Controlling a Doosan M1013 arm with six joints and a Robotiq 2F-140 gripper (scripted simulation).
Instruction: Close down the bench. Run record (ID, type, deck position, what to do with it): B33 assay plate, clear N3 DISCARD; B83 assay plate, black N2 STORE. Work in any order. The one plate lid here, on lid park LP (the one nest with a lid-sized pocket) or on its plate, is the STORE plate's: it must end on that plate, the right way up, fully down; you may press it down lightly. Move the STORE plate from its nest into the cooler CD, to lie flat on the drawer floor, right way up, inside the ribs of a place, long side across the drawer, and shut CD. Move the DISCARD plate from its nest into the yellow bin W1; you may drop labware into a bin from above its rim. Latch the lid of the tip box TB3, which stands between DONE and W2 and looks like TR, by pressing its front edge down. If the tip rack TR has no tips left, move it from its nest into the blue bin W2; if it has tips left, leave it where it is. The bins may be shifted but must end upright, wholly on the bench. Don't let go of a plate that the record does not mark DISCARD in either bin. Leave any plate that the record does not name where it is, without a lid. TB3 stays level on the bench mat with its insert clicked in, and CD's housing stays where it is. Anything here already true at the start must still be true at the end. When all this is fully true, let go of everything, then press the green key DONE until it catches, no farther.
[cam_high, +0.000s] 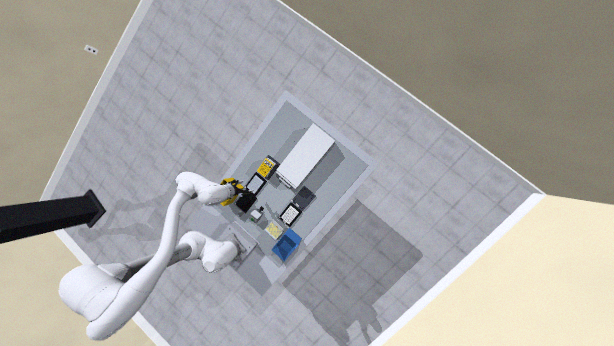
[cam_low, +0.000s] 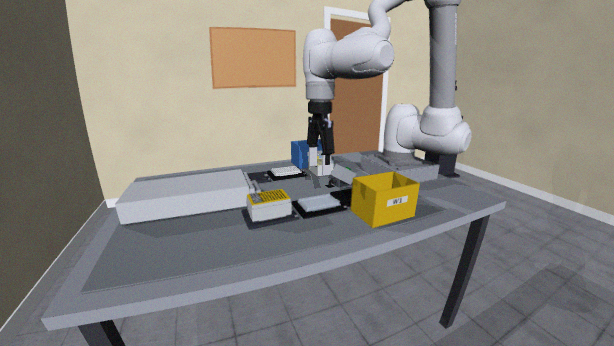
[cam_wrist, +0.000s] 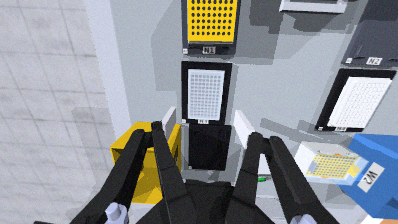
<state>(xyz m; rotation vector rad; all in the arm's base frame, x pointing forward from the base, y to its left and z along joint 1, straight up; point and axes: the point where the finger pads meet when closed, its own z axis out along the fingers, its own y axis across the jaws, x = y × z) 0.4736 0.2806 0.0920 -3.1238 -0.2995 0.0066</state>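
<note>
The black nest is 160 mm below my hand. The rest, counted from my hand: yellow bin W1: 200 mm behind, 90 mm to the left, 120 mm below; then tip rack TR: 170 mm ahead, 30 mm to the left, 110 mm below; then N3 label: 70 mm behind, 10 mm to the right, 150 mm below.
</note>
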